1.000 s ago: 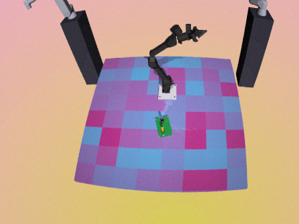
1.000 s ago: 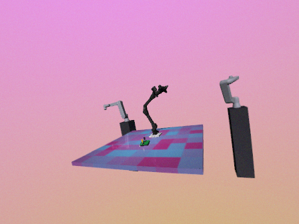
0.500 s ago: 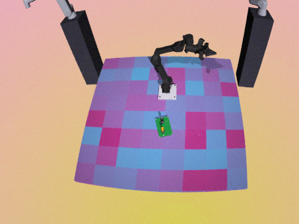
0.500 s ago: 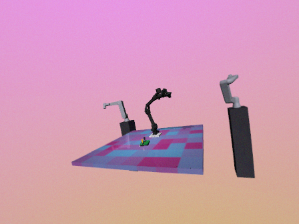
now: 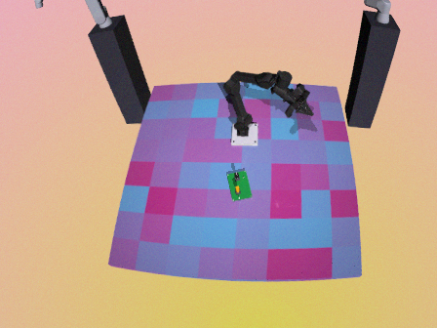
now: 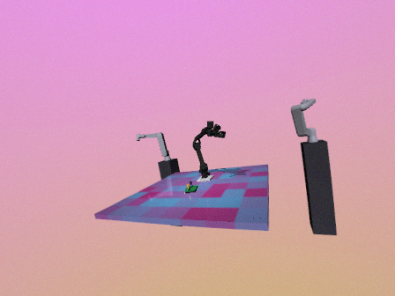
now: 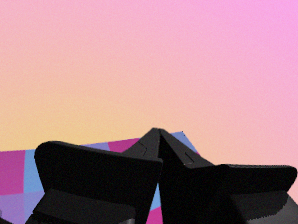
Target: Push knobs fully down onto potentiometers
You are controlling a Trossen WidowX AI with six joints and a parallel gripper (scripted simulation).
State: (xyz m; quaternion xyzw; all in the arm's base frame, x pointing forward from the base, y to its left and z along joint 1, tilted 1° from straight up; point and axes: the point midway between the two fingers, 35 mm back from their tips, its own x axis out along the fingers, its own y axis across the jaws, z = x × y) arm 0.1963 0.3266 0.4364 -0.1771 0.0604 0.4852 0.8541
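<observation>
My gripper tip is 90 mm short of the black knob, 360 mm to the left of it and 380 mm above it. The rest, counted from my gripper tip: orange knob: 170 mm ahead, 340 mm to the right, 390 mm below.
</observation>
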